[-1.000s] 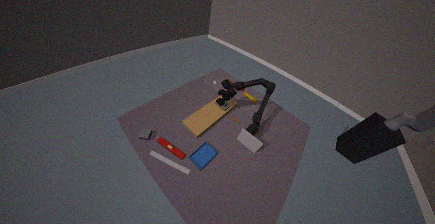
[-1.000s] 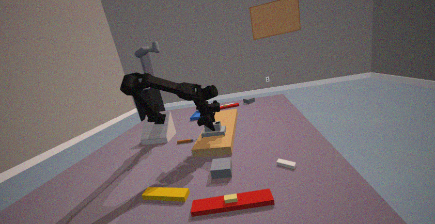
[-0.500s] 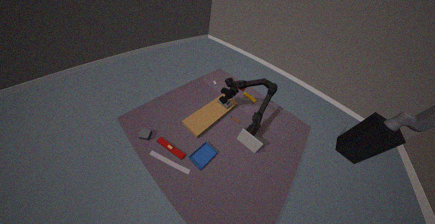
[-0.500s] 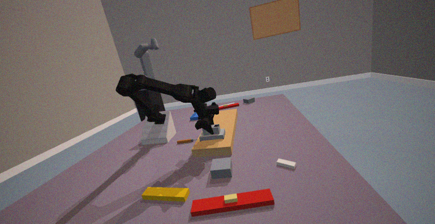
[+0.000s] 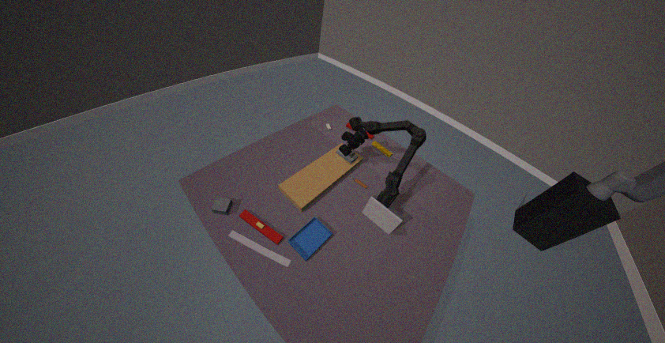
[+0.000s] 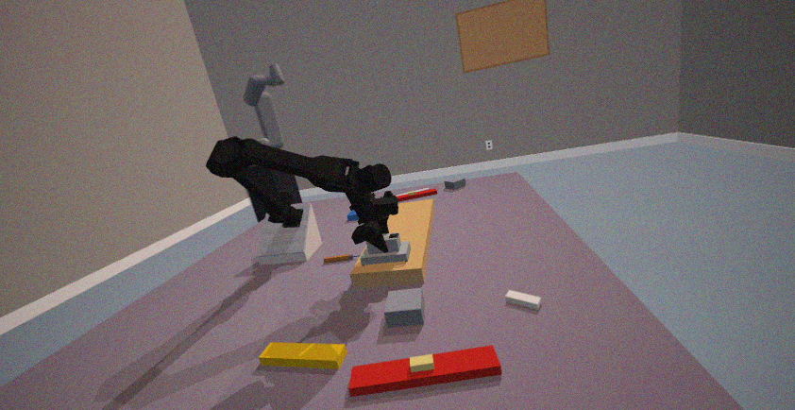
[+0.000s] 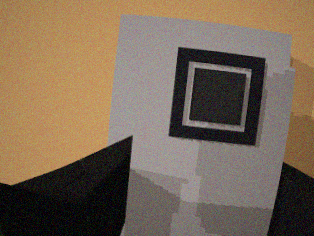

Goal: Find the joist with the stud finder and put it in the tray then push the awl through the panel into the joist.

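My gripper tip is now 250 mm past the blue tray, 490 mm to the right of it and 50 mm above it. The rest, counted from my gripper tip: yellow block 100 mm behind, 290 mm to the right, 60 mm below; then stud finder 10 mm ahead, 20 mm above; then awl 160 mm behind, 70 mm to the left, 60 mm below.
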